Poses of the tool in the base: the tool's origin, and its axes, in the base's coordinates. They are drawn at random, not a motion.
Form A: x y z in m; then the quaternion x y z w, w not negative.
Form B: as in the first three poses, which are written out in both.
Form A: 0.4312 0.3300 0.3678 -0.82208 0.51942 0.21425 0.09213
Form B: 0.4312 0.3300 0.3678; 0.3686 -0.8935 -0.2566; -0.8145 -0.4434 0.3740; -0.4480 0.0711 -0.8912
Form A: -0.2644 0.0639 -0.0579 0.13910 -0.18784 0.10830 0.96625
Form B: -0.2644 0.0639 -0.0579; 0.9060 -0.2615 -0.3329; 0.1570 0.9378 -0.3095; 0.3931 0.2281 0.8907
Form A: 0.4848 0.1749 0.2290 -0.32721 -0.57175 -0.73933 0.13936
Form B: 0.4848 0.1749 0.2290; -0.7470 0.5802 0.3245; 0.1681 -0.3074 0.9366; 0.6432 0.7542 0.1321
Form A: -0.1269 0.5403 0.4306 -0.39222 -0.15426 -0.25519 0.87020
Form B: -0.1269 0.5403 0.4306; 0.8222 0.5651 -0.0683; -0.3231 0.5621 0.7613; 0.4687 -0.6039 0.6447
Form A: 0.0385 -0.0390 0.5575 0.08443 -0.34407 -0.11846 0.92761
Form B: 0.0385 -0.0390 0.5575; 0.7352 0.1617 -0.6583; -0.2779 0.9577 -0.0751; 0.6183 0.2382 0.7490
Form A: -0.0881 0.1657 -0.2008 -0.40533 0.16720 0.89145 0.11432
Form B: -0.0881 0.1657 -0.2008; -0.6453 -0.3394 -0.6844; 0.0683 -0.9180 0.3908; -0.7609 0.2054 0.6155
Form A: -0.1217 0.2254 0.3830 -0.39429 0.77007 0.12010 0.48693
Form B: -0.1217 0.2254 0.3830; -0.2149 -0.7242 0.6552; -0.4903 0.6602 0.5690; -0.8447 -0.1990 -0.4969
